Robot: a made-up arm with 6 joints. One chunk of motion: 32 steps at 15 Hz.
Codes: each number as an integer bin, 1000 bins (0 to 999) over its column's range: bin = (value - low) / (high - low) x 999, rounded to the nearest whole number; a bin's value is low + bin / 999 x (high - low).
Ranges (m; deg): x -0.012..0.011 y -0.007..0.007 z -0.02..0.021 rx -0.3..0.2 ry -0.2..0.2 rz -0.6..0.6
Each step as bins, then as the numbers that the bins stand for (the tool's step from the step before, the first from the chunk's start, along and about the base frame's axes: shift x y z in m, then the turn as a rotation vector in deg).
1 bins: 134 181 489 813 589 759
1 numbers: -0.00891 -0.00446 0.00007 0.107 0.036 0.312
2 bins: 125 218 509 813 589 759
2 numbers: -0.00912 -0.00394 0.00089 0.107 0.036 0.312
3 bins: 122 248 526 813 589 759
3 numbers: -0.00919 -0.00352 0.00159 0.107 0.036 0.312
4 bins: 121 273 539 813 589 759
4 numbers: -0.00921 -0.00317 0.00212 0.107 0.036 0.312
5 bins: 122 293 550 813 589 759
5 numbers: -0.00919 -0.00289 0.00257 0.107 0.036 0.312
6 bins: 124 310 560 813 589 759
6 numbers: -0.00915 -0.00266 0.00298 0.107 0.036 0.312
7 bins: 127 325 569 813 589 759
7 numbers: -0.00908 -0.00245 0.00335 0.107 0.036 0.312
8 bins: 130 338 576 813 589 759
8 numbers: -0.00901 -0.00226 0.00364 0.107 0.036 0.312
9 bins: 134 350 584 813 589 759
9 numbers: -0.00891 -0.00210 0.00397 0.107 0.036 0.312
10 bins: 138 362 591 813 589 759
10 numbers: -0.00882 -0.00193 0.00426 0.107 0.036 0.312
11 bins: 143 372 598 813 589 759
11 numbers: -0.00871 -0.00179 0.00454 0.107 0.036 0.312
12 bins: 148 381 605 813 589 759
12 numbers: -0.00859 -0.00166 0.00483 0.107 0.036 0.312
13 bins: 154 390 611 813 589 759
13 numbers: -0.00845 -0.00153 0.00508 0.107 0.036 0.312
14 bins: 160 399 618 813 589 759
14 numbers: -0.00832 -0.00141 0.00536 0.107 0.036 0.312
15 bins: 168 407 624 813 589 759
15 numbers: -0.00813 -0.00130 0.00561 0.107 0.036 0.312
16 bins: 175 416 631 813 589 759
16 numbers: -0.00797 -0.00117 0.00590 0.107 0.036 0.312
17 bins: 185 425 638 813 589 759
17 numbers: -0.00774 -0.00104 0.00618 0.107 0.036 0.312
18 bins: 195 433 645 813 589 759
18 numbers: -0.00751 -0.00093 0.00647 0.107 0.036 0.312
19 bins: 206 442 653 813 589 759
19 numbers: -0.00726 -0.00081 0.00680 0.107 0.036 0.312
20 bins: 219 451 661 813 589 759
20 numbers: -0.00696 -0.00068 0.00713 0.107 0.036 0.312
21 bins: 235 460 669 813 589 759
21 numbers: -0.00659 -0.00055 0.00746 0.107 0.036 0.312
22 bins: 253 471 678 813 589 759
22 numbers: -0.00618 -0.00040 0.00783 0.107 0.036 0.312
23 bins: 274 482 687 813 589 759
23 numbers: -0.00569 -0.00025 0.00820 0.107 0.036 0.312
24 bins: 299 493 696 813 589 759
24 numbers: -0.00512 -0.00009 0.00856 0.107 0.036 0.312
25 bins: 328 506 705 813 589 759
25 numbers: -0.00445 0.00009 0.00893 0.107 0.036 0.312
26 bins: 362 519 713 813 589 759
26 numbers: -0.00367 0.00027 0.00926 0.107 0.036 0.312
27 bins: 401 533 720 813 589 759
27 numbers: -0.00277 0.00047 0.00955 0.107 0.036 0.312
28 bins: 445 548 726 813 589 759
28 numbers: -0.00175 0.00068 0.00980 0.107 0.036 0.312
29 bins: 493 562 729 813 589 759
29 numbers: -0.00065 0.00088 0.00992 0.107 0.036 0.312
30 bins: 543 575 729 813 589 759
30 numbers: 0.00050 0.00106 0.00992 0.107 0.036 0.312
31 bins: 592 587 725 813 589 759
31 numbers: 0.00163 0.00123 0.00975 0.107 0.036 0.312
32 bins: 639 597 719 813 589 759
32 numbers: 0.00271 0.00137 0.00951 0.107 0.036 0.312
